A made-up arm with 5 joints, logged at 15 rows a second.
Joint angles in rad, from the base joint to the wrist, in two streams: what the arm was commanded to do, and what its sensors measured. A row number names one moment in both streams.
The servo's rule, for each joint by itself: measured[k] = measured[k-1] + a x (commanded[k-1-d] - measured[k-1]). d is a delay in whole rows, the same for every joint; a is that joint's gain. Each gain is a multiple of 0.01, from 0.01 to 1. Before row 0 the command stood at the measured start. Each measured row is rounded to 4 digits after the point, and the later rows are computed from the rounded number. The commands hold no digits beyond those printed.
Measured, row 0: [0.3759, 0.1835, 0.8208, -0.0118, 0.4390]
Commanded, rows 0 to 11: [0.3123, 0.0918, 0.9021, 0.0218, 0.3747]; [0.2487, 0.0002, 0.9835, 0.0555, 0.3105]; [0.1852, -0.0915, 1.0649, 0.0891, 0.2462]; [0.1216, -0.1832, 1.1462, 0.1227, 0.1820]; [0.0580, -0.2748, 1.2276, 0.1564, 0.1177]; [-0.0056, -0.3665, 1.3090, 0.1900, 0.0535]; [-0.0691, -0.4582, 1.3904, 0.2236, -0.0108]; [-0.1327, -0.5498, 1.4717, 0.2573, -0.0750]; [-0.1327, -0.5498, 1.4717, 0.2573, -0.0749]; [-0.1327, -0.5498, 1.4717, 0.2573, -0.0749]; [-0.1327, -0.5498, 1.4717, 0.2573, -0.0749]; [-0.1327, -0.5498, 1.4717, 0.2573, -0.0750]
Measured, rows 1 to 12: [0.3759, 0.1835, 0.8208, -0.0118, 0.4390]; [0.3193, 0.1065, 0.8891, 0.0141, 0.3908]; [0.2565, 0.0172, 0.9684, 0.0460, 0.3306]; [0.1930, -0.0741, 1.0495, 0.0792, 0.2673]; [0.1295, -0.1657, 1.1307, 0.1127, 0.2033]; [0.0659, -0.2573, 1.2121, 0.1463, 0.1391]; [0.0023, -0.3490, 1.2935, 0.1799, 0.0749]; [-0.0612, -0.4407, 1.3749, 0.2135, 0.0106]; [-0.1248, -0.5323, 1.4562, 0.2472, -0.0536]; [-0.1318, -0.5470, 1.4692, 0.2550, -0.0696]; [-0.1326, -0.5494, 1.4713, 0.2568, -0.0736]; [-0.1327, -0.5497, 1.4716, 0.2572, -0.0746]
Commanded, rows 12 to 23: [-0.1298, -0.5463, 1.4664, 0.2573, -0.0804]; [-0.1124, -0.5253, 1.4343, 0.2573, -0.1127]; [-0.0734, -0.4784, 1.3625, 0.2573, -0.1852]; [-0.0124, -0.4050, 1.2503, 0.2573, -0.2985]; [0.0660, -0.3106, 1.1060, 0.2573, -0.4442]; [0.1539, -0.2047, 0.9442, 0.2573, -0.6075]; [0.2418, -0.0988, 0.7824, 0.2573, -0.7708]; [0.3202, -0.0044, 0.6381, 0.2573, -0.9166]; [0.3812, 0.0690, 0.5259, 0.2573, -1.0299]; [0.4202, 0.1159, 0.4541, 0.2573, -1.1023]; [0.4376, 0.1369, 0.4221, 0.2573, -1.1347]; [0.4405, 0.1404, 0.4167, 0.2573, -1.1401]
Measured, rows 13 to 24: [-0.1327, -0.5498, 1.4717, 0.2573, -0.0749]; [-0.1301, -0.5469, 1.4672, 0.2573, -0.0790]; [-0.1143, -0.5288, 1.4396, 0.2573, -0.1043]; [-0.0779, -0.4865, 1.3748, 0.2573, -0.1650]; [-0.0196, -0.4180, 1.2702, 0.2573, -0.2651]; [0.0566, -0.3278, 1.1323, 0.2573, -0.3994]; [0.1432, -0.2244, 0.9743, 0.2573, -0.5555]; [0.2310, -0.1189, 0.8131, 0.2573, -0.7170]; [0.3104, -0.0227, 0.6661, 0.2573, -0.8667]; [0.3734, 0.0543, 0.5483, 0.2573, -0.9891]; [0.4151, 0.1060, 0.4692, 0.2573, -1.0740]; [0.4351, 0.1320, 0.4296, 0.2573, -1.1195]
